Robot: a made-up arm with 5 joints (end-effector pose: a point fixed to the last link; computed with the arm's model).
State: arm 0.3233 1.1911 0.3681 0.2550 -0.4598
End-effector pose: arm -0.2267 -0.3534 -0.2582 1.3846 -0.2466 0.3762
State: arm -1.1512 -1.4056 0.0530 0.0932 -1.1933
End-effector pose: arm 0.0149 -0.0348 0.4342 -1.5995 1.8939 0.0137
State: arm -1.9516 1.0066 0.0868 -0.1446 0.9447
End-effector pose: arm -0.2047 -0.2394 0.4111 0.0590 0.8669 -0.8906
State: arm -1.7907 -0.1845 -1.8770 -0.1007 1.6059
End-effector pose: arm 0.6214 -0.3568 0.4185 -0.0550 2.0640 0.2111
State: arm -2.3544 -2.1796 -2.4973 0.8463 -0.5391
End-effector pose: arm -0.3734 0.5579 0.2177 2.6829 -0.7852 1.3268
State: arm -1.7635 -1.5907 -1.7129 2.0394 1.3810
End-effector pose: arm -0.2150 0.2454 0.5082 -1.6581 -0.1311 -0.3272
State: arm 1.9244 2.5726 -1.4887 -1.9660 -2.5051
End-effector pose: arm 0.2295 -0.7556 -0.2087 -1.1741 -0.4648 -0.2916
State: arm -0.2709 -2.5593 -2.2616 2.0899 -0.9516
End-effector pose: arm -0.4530 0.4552 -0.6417 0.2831 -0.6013 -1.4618
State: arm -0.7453 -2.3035 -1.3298 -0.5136 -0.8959
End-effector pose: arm -0.4676 0.2078 -0.2502 2.0684 -0.9978 1.5086
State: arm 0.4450 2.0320 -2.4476 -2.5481 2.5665
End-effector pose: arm -0.1564 -0.8068 -0.2057 -1.3348 0.8551 -0.9775
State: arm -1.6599 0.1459 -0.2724 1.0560 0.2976
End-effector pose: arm -0.0606 -0.3575 0.6221 0.6207 1.4374 -1.1752
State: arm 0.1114 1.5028 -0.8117 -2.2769 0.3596
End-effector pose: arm -0.4433 -0.7744 0.0473 -0.6390 -0.6845 0.8905
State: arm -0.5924 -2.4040 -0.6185 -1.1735 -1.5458
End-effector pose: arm -0.5105 -0.2682 -0.2678 1.9630 0.1607 1.5341
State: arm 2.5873 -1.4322 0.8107 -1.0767 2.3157
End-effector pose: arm -0.2702 -0.1180 0.1680 2.1460 -0.2878 0.1206
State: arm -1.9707 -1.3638 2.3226 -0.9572 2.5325
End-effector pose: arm 0.0722 0.2621 -0.0831 -1.1070 2.6874 -0.4951
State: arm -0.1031 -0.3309 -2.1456 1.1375 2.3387
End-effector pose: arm -0.4106 -0.1502 0.5914 -1.0565 -0.2369 -0.8170
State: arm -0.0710 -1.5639 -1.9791 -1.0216 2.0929
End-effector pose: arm -0.2742 0.1251 0.2063 -0.9692 0.6524 0.7853
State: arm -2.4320 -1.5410 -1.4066 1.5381 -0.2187
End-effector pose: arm 0.4778 0.4015 0.3848 -1.6476 2.1211 -0.8213
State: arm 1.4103 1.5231 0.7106 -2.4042 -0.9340
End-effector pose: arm -0.2038 0.0089 0.1838 0.2964 -0.1485 -1.0368
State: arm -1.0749 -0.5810 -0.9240 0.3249 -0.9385
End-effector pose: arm 0.3320 -0.1886 0.6165 -0.3687 2.7931 -0.5410
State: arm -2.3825 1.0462 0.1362 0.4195 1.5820
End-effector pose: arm -0.1715 -0.1230 0.2739 -0.6354 0.5092 -1.3398
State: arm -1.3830 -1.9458 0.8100 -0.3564 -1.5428
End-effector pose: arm -0.1873 -0.1103 0.2425 -2.2639 0.9029 0.5621
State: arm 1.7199 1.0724 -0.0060 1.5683 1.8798
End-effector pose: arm 0.0397 -0.0991 0.0912 -2.9346 0.7355 0.2374
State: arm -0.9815 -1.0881 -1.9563 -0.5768 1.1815
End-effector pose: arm 0.1994 0.2205 0.5978 -0.9361 1.8780 0.6566
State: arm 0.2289 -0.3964 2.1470 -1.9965 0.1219
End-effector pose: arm 0.4616 -0.2009 0.2002 -1.2364 -1.9114 -1.9718
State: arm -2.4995 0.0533 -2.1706 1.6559 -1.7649
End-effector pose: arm 0.6829 -0.7606 -0.2613 -0.2250 0.1530 1.6123
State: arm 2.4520 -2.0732 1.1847 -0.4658 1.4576
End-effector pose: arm -0.3661 -0.1705 0.2713 2.1943 0.2053 0.0608
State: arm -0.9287 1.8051 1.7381 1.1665 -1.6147
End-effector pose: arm -0.2094 -0.3865 -0.5426 1.5236 -0.3580 -0.0210
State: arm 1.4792 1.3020 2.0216 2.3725 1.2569
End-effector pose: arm -0.1743 -0.5536 0.5139 -1.0112 0.0214 -1.0660
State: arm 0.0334 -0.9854 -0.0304 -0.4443 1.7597
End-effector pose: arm -0.0474 -0.5068 0.1197 -1.0457 -1.4150 1.2071
